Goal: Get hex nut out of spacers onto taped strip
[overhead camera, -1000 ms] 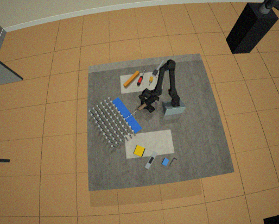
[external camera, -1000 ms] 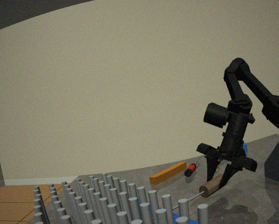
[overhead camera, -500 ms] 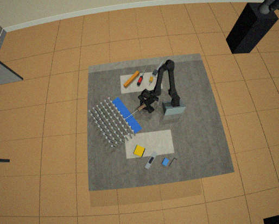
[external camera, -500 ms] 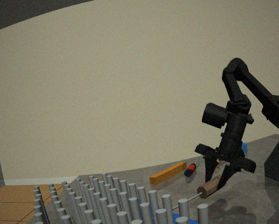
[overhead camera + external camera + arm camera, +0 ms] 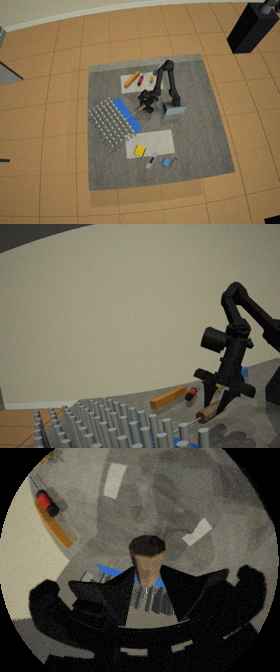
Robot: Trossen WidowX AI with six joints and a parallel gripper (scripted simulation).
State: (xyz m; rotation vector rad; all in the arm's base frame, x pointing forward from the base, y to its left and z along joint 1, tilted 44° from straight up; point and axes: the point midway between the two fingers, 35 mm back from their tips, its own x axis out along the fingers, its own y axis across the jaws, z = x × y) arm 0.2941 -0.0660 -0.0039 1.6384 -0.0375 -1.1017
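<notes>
My gripper tip is 15 cm short of the blue taped strip, 4 cm to the right of it and 4 cm above it. Also, from my gripper tip: hook tool: 9 cm ahead, 5 cm to the left, 1 cm below; yellow block: 40 cm to the left, 5 cm ahead, 2 cm below; orange bar: 34 cm to the right, 7 cm ahead, 2 cm below.
</notes>
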